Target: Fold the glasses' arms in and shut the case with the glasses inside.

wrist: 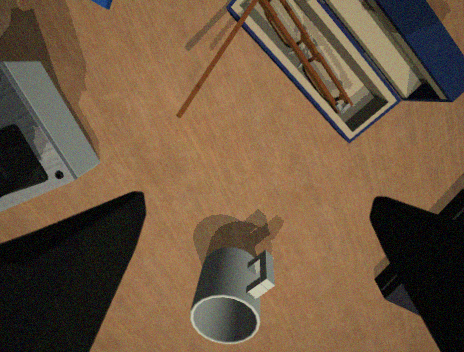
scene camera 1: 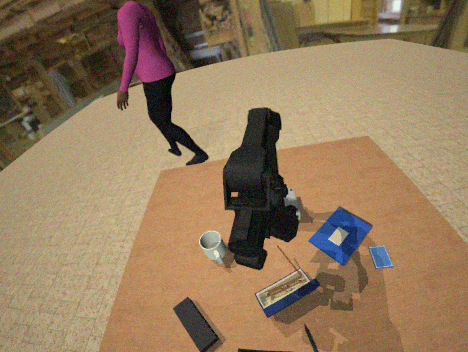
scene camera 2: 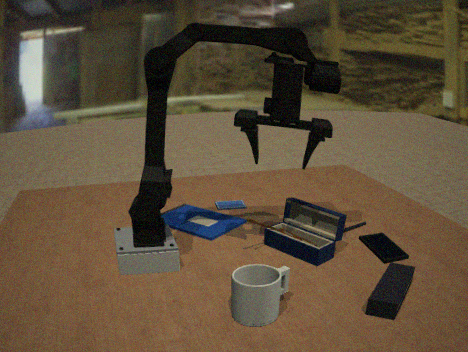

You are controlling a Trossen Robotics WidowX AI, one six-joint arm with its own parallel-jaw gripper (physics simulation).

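Seen in the pictures: gripper, between the fingertips: (wrist: 259, 205) (scene camera 1: 265, 243) (scene camera 2: 280, 166); arm's base, origin of its link: (wrist: 10, 160) (scene camera 2: 148, 240).
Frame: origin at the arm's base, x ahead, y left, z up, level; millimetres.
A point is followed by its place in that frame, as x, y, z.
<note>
An open blue case (scene camera 1: 295, 301) {383, 24, 35} (scene camera 2: 298, 247) {313, -40, -28} (wrist: 425, 40) {387, -15, 41} stands on the table with its hinged lid raised. Brown glasses (scene camera 1: 285, 287) {327, 2, -21} (wrist: 300, 47) {316, 5, -20} lie in its cream-lined tray. One thin bar, apparently a folded arm, lies along the frame. The other arm (scene camera 1: 288, 258) (scene camera 2: 257, 222) (wrist: 207, 75) sticks out over the case's long front edge, on the side away from the lid. My gripper (scene camera 2: 280, 166) {263, -43, 153} (wrist: 259, 205) {263, -43, 153} is wide open and empty, high above the table. In the wrist view the case is beyond the fingertips, at the upper right. The fingers are hidden in scene camera 1.
A grey mug (scene camera 1: 212, 245) {142, -258, -47} (scene camera 2: 256, 297) {154, -280, 10} (wrist: 225, 275) {176, -203, 2} stands near the case. A dark block (scene camera 1: 195, 325) {438, -267, -20} (scene camera 2: 392, 290) {408, -304, -20}, a black phone-like slab (scene camera 2: 383, 247) {524, -77, -47} and a pen (scene camera 1: 311, 337) {465, 63, -46} (scene camera 2: 355, 227) {519, 71, -50} lie around it. A blue tray (scene camera 1: 356, 232) {144, 285, -47} (scene camera 2: 220, 229) {182, 149, -47} and small blue card (scene camera 1: 381, 256) {248, 339, -50} (scene camera 2: 230, 204) {247, 333, -50} lie farther off.
</note>
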